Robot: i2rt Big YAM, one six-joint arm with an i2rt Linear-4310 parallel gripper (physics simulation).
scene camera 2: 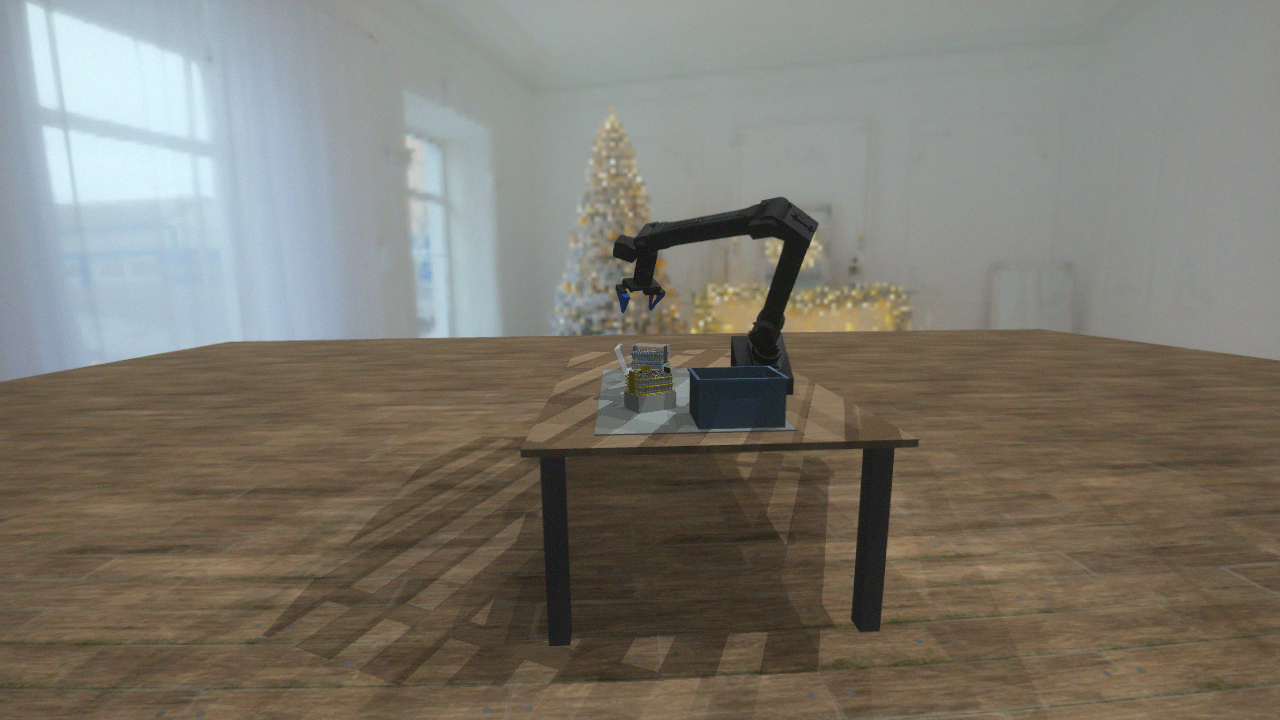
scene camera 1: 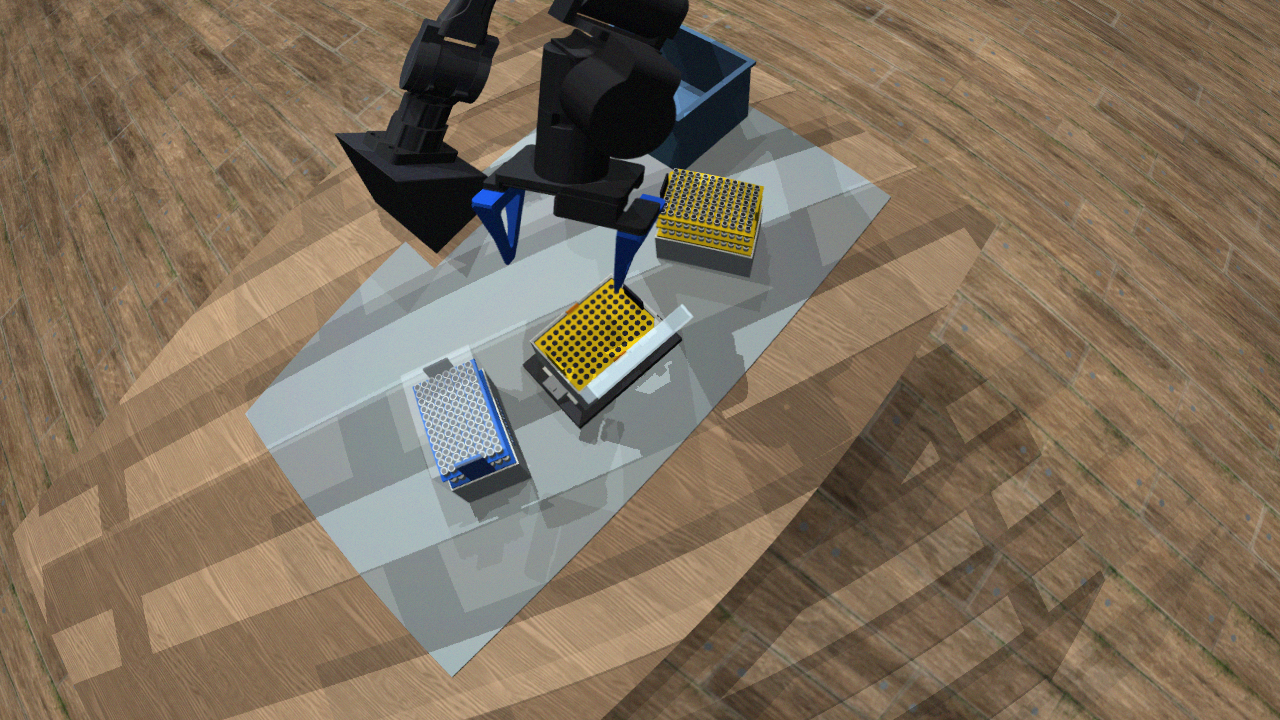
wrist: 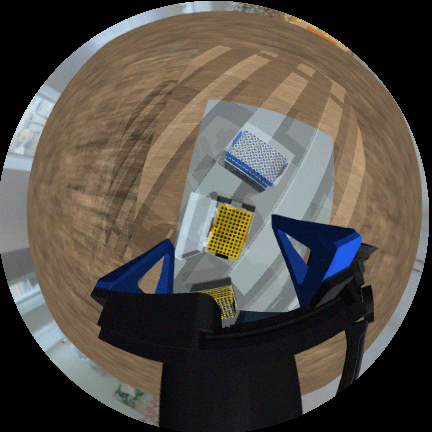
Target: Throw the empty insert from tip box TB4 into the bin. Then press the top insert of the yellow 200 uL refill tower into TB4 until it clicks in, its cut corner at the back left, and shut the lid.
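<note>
Tip box TB4 (scene camera 1: 581,407) stands open on the mat. Its pale clear lid (scene camera 1: 640,353) (scene camera 2: 621,359) (wrist: 192,227) is raised along one long side. A yellow insert (scene camera 1: 595,333) (wrist: 230,231) with empty holes lies in the box. The yellow refill tower (scene camera 1: 711,214) (scene camera 2: 650,383) (wrist: 226,302), filled with tips on a grey base, stands between TB4 and the bin (scene camera 1: 716,111) (scene camera 2: 739,398) (wrist: 260,316); my gripper body partly hides it in the wrist view. My gripper (scene camera 1: 564,276) (scene camera 2: 639,310) (wrist: 219,232) is open and empty, pointing down high above the box area. Cut corners are too small to tell.
A blue tower (scene camera 1: 460,420) (scene camera 2: 649,351) (wrist: 256,157) with pale tips stands on TB4's other side from the yellow tower. All stand on the grey mat (scene camera 1: 358,340) (scene camera 2: 613,422) (wrist: 310,150). The arm's black base (scene camera 1: 411,197) stands beside the mat.
</note>
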